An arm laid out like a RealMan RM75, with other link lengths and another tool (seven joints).
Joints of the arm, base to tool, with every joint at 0 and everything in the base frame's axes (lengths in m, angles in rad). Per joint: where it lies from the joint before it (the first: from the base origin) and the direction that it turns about. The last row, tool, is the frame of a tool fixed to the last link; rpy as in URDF.
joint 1: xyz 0 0 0.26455 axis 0 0 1
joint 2: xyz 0 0 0 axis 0 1 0
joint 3: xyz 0 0 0.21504 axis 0 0 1
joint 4: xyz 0 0 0 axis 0 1 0
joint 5: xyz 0 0 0.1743 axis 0 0 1
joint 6: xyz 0 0 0 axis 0 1 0
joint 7: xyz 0 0 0.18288 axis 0 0 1
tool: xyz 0.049 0.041 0.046 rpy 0 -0.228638 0.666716
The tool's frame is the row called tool.
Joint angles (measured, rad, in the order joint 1, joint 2, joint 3, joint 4, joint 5, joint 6, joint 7), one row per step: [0.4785, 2.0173, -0.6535, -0.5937, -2.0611, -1.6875, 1.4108]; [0.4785, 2.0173, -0.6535, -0.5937, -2.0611, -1.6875, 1.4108]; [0.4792, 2.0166, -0.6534, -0.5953, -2.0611, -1.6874, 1.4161]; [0.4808, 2.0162, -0.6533, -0.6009, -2.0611, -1.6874, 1.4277]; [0.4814, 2.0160, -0.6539, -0.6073, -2.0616, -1.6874, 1.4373]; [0.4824, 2.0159, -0.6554, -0.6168, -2.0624, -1.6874, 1.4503]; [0.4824, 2.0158, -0.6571, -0.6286, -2.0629, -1.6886, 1.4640]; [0.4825, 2.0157, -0.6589, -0.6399, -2.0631, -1.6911, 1.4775]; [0.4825, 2.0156, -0.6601, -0.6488, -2.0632, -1.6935, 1.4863]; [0.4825, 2.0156, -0.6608, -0.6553, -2.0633, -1.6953, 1.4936]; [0.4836, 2.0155, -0.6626, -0.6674, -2.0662, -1.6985, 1.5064]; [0.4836, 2.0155, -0.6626, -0.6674, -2.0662, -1.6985, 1.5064]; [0.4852, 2.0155, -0.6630, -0.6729, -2.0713, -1.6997, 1.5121]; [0.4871, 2.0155, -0.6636, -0.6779, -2.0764, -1.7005, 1.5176]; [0.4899, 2.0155, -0.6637, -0.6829, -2.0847, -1.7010, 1.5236]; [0.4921, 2.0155, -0.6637, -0.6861, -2.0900, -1.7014, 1.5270]
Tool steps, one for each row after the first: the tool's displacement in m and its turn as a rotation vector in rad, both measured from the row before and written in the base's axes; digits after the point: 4 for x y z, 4 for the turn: [0.0000, 0.0000, 0.0000, 0.0000, 0.0000, 0.0000]; [-0.0002, 0.0004, 0.0005, -0.0007, -0.0002, -0.0032]; [-0.0006, 0.0010, 0.0009, -0.0010, -0.0005, -0.0055]; [-0.0002, 0.0007, 0.0008, -0.0007, -0.0020, -0.0041]; [-0.0003, 0.0010, 0.0011, -0.0011, -0.0034, -0.0046]; [-0.0002, 0.0009, 0.0014, -0.0007, -0.0037, -0.0043]; [-0.0004, 0.0006, 0.0014, -0.0017, -0.0025, -0.0036]; [-0.0003, 0.0005, 0.0011, -0.0007, -0.0021, -0.0012]; [-0.0003, 0.0003, 0.0008, -0.0008, -0.0012, -0.0017]; [-0.0003, 0.0005, 0.0013, -0.0031, -0.0049, -0.0015]; [0.0000, 0.0000, 0.0000, 0.0000, 0.0000, 0.0000]; [0.0003, 0.0000, 0.0004, -0.0032, -0.0051, -0.0002]; [0.0003, 0.0001, 0.0003, -0.0033, -0.0052, -0.0002]; [0.0006, 0.0000, 0.0002, -0.0048, -0.0075, -0.0005]; [0.0003, 0.0001, 0.0001, -0.0029, -0.0048, 0.0005]
